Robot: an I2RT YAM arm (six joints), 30 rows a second.
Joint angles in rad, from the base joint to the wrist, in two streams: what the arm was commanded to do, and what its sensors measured. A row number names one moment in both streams.
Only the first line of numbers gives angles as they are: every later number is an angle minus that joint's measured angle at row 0.
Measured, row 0:
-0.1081, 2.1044, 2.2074, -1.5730, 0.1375, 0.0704
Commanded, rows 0 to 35:
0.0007, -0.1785, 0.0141, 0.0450, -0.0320, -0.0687
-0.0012, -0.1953, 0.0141, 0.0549, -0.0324, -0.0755
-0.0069, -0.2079, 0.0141, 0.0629, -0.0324, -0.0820
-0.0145, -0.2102, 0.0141, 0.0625, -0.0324, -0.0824
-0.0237, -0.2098, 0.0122, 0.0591, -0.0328, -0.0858
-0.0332, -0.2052, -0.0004, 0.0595, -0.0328, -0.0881
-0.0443, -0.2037, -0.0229, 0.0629, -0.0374, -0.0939
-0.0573, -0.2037, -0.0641, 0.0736, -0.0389, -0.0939
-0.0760, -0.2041, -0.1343, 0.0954, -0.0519, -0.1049
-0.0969, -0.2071, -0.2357, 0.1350, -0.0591, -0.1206
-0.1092, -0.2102, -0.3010, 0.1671, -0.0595, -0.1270
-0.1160, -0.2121, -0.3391, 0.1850, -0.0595, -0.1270
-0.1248, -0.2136, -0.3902, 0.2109, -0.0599, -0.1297
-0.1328, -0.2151, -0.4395, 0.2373, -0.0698, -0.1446
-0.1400, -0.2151, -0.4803, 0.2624, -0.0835, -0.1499
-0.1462, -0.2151, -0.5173, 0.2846, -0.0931, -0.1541
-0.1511, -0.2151, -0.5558, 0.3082, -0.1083, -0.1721
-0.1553, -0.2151, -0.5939, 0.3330, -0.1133, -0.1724
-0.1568, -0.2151, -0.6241, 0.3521, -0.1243, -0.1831
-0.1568, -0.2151, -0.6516, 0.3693, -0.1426, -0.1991
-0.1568, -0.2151, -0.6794, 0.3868, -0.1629, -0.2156
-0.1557, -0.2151, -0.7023, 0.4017, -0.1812, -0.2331
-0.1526, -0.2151, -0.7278, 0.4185, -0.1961, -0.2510
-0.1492, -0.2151, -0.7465, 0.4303, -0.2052, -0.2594
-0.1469, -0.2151, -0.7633, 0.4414, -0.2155, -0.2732
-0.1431, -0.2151, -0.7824, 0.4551, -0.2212, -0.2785
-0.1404, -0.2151, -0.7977, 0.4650, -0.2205, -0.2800
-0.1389, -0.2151, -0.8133, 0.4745, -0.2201, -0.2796
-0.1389, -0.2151, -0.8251, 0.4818, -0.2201, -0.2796
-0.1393, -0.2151, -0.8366, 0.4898, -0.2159, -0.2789
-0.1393, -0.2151, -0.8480, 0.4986, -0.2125, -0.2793
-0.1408, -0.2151, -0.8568, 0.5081, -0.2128, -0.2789
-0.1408, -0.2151, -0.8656, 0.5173, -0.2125, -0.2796
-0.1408, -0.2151, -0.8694, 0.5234, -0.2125, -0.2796
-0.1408, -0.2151, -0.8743, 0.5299, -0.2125, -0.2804
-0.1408, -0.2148, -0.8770, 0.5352, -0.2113, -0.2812
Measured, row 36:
-0.1454, -0.2014, -0.8644, 0.5241, -0.1930, -0.2659
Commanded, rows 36 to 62:
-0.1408, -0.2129, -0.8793, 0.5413, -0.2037, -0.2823
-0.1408, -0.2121, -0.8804, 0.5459, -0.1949, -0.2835
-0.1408, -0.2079, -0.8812, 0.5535, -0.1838, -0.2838
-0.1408, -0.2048, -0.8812, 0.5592, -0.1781, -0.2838
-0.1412, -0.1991, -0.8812, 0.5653, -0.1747, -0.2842
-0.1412, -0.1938, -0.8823, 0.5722, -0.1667, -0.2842
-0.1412, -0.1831, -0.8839, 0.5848, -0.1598, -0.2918
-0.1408, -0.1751, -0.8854, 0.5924, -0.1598, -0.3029
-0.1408, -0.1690, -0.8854, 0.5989, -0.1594, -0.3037
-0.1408, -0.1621, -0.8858, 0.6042, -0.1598, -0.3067
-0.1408, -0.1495, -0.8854, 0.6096, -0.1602, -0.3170
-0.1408, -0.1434, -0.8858, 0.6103, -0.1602, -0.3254
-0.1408, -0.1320, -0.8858, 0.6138, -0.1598, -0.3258
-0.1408, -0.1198, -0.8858, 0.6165, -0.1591, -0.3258
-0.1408, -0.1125, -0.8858, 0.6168, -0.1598, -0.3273
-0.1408, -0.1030, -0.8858, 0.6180, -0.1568, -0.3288
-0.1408, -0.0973, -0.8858, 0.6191, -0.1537, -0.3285
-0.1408, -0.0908, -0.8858, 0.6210, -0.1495, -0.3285
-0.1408, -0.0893, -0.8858, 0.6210, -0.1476, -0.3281
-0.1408, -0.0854, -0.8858, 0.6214, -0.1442, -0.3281
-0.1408, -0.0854, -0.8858, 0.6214, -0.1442, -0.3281
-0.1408, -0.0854, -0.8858, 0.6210, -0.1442, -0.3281
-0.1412, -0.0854, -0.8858, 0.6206, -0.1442, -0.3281
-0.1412, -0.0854, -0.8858, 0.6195, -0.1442, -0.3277
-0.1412, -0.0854, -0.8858, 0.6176, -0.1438, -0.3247
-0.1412, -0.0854, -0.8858, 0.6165, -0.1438, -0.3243
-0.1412, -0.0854, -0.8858, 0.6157, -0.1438, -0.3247
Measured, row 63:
-0.1454, -0.0950, -0.8793, 0.6168, -0.1541, -0.3201
